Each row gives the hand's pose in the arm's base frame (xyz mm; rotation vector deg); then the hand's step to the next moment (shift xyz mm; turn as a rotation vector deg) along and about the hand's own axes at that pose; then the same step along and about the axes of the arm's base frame.
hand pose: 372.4 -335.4 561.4 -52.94 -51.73 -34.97
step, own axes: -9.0 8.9 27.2 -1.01 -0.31 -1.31
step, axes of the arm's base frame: -8.2 28.7 -3.3 -0.24 -1.22 -1.14
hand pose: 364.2 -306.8 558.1 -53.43 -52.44 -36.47
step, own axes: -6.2 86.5 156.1 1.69 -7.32 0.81
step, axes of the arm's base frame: 6.6 178.4 5.2 -5.29 -2.84 4.59
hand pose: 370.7 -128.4 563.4 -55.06 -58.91 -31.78
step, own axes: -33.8 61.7 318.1 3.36 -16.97 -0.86
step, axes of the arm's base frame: -113.2 305.5 3.8 -11.25 -8.98 9.64
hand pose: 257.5 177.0 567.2 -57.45 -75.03 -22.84
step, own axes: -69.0 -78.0 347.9 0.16 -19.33 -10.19
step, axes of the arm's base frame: -288.7 213.1 -55.9 -8.18 -18.54 8.18
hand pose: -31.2 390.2 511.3 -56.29 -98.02 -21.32
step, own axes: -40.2 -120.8 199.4 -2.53 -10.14 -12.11
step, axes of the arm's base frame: -216.9 42.4 -84.4 0.28 -15.36 4.47
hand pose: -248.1 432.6 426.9 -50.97 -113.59 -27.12
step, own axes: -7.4 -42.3 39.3 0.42 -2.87 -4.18
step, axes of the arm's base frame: -51.3 -6.9 -26.7 0.11 -4.36 2.63
